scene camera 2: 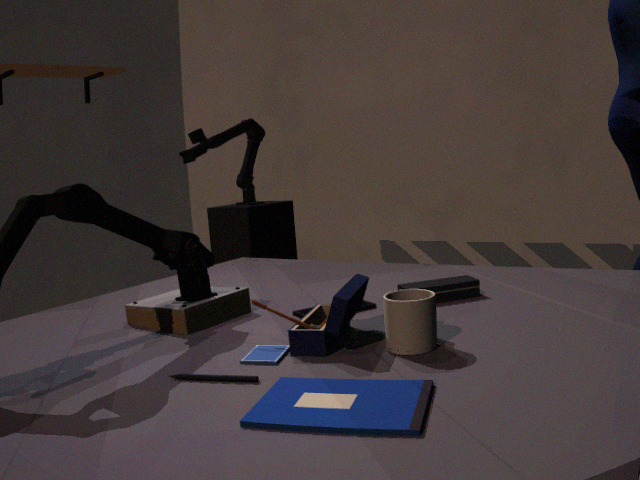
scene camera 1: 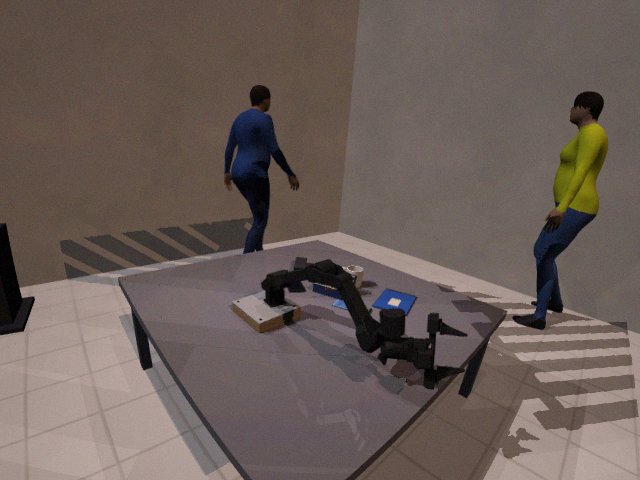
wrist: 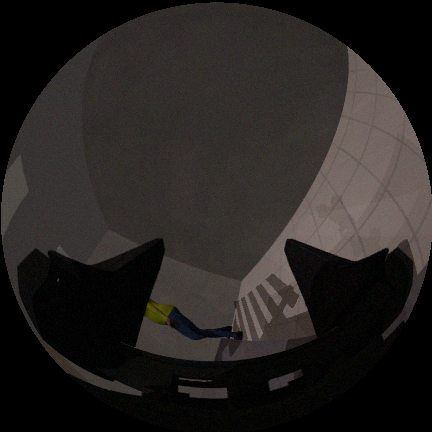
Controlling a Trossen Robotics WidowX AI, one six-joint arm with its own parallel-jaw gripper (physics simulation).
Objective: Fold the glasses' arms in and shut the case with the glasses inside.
my gripper: scene camera 1; wrist; not seen in scene camera 2 (out of frame)
same spot on my gripper: (scene camera 1: 441, 372) = (wrist: 346, 271)
